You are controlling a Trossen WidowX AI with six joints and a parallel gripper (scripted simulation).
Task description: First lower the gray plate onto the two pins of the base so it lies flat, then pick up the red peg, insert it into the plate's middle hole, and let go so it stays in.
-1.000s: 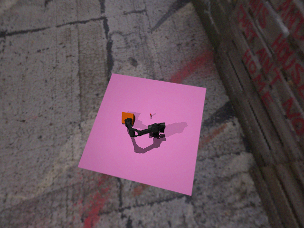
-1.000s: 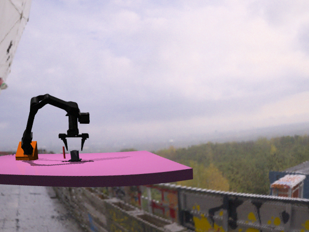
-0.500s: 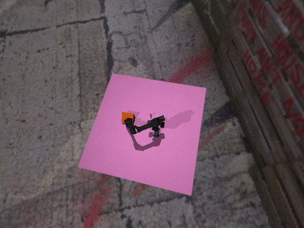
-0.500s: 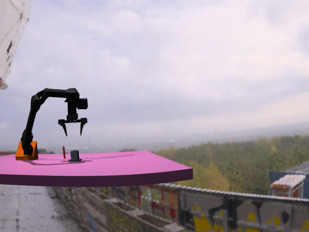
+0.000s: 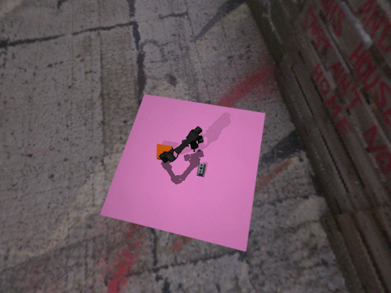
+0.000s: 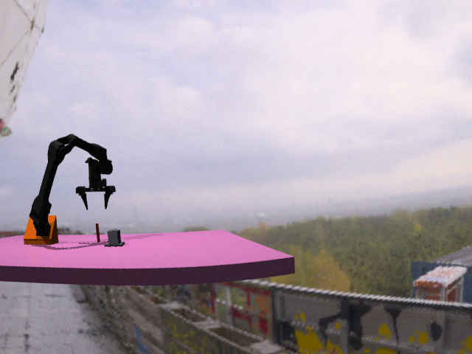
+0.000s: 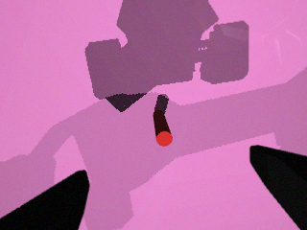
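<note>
Right now my gripper tip is 1 cm past the red peg, 1 cm to the right of it and 10 cm above it. From my gripper tip the other things lie so: pin base 11 cm ahead, 18 cm to the right, 13 cm below; then gray plate 11 cm ahead, 18 cm to the right, 9 cm below.
</note>
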